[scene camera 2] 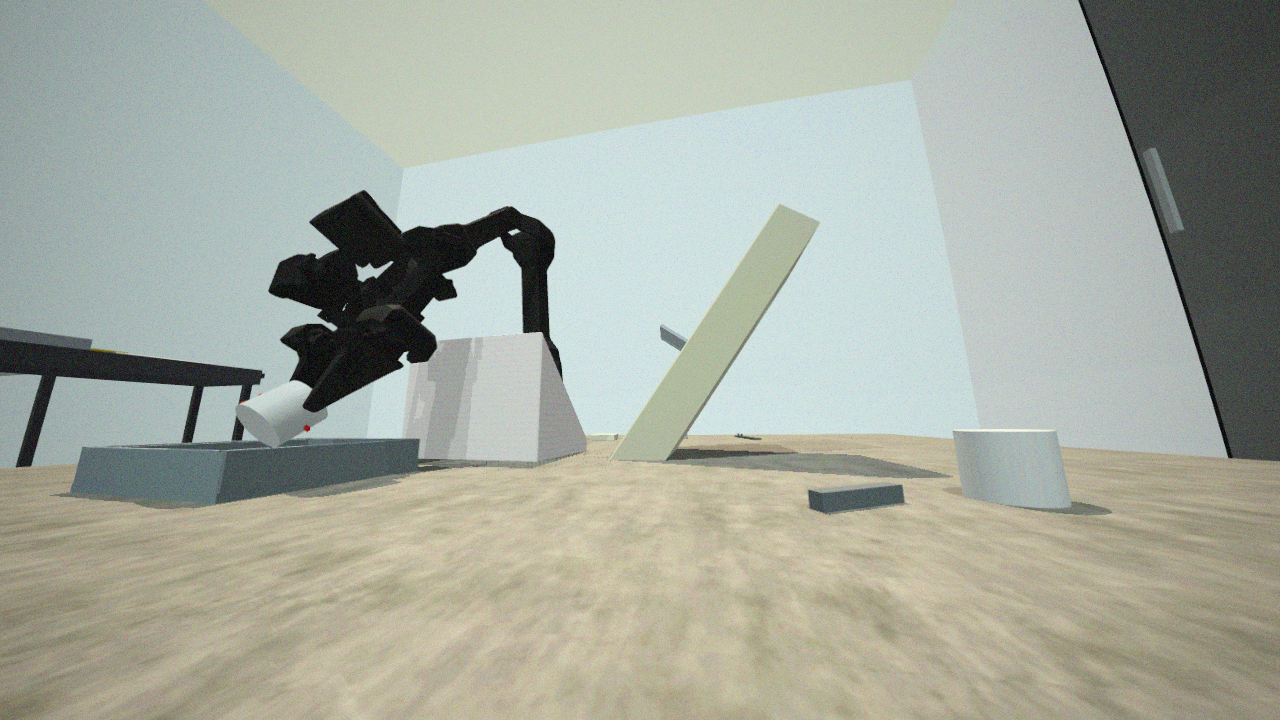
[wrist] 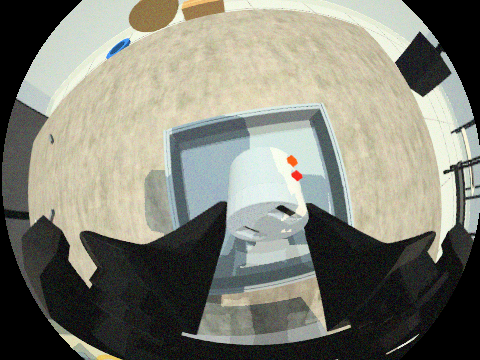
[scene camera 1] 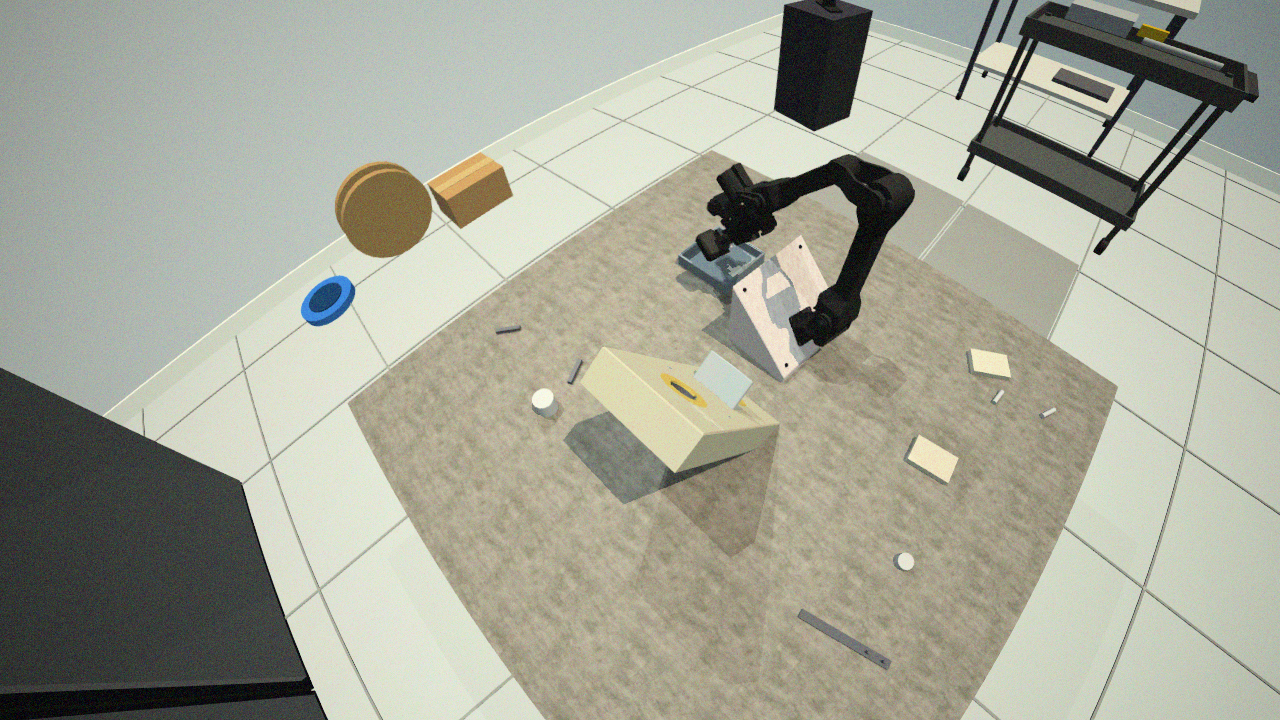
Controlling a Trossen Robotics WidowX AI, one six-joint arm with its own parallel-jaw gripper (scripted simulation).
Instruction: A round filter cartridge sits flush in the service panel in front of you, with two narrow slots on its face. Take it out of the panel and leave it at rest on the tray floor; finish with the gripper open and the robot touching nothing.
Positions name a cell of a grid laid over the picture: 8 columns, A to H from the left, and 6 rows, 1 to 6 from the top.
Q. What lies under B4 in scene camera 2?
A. A grey-blue tray.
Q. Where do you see a cream service panel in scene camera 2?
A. At E4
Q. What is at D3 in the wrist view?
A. A grey-blue tray.
